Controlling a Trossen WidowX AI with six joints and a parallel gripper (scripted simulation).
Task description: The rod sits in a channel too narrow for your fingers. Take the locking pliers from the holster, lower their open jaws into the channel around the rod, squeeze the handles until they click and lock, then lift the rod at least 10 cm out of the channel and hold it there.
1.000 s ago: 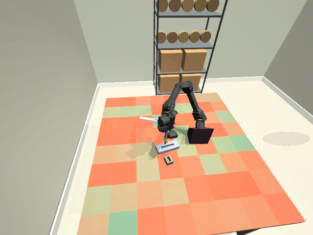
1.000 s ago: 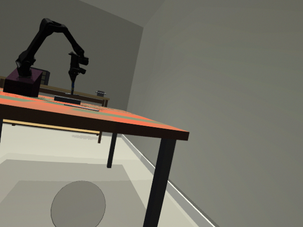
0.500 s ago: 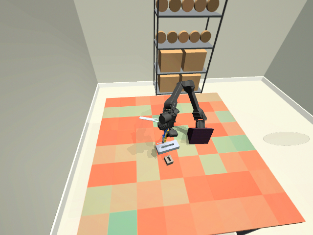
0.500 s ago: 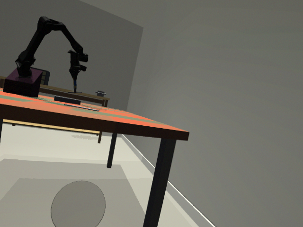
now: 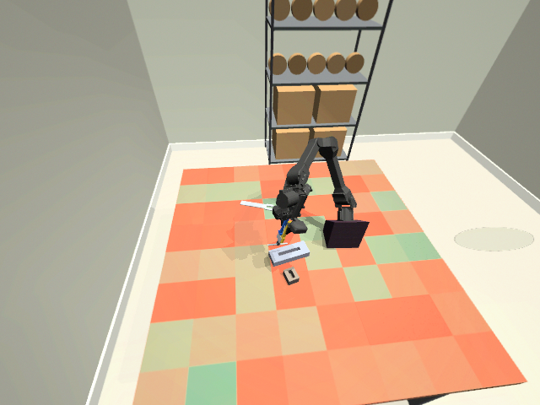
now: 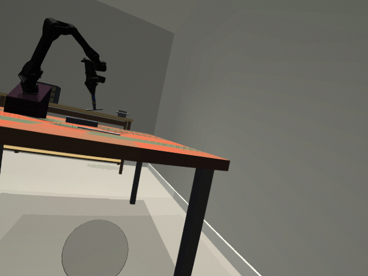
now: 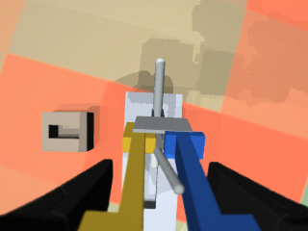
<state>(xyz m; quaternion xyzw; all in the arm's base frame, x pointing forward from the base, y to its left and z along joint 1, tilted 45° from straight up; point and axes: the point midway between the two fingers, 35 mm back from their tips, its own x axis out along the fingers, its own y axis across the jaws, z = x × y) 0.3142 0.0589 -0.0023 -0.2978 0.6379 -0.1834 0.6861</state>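
My gripper tip is now 30 mm short of the grey rod and 90 mm above it. Round my gripper tip: yellow handle 10 mm to the left; tan holster 10 mm behind, 110 mm to the left, 190 mm below; grey channel block 30 mm behind, 180 mm below.
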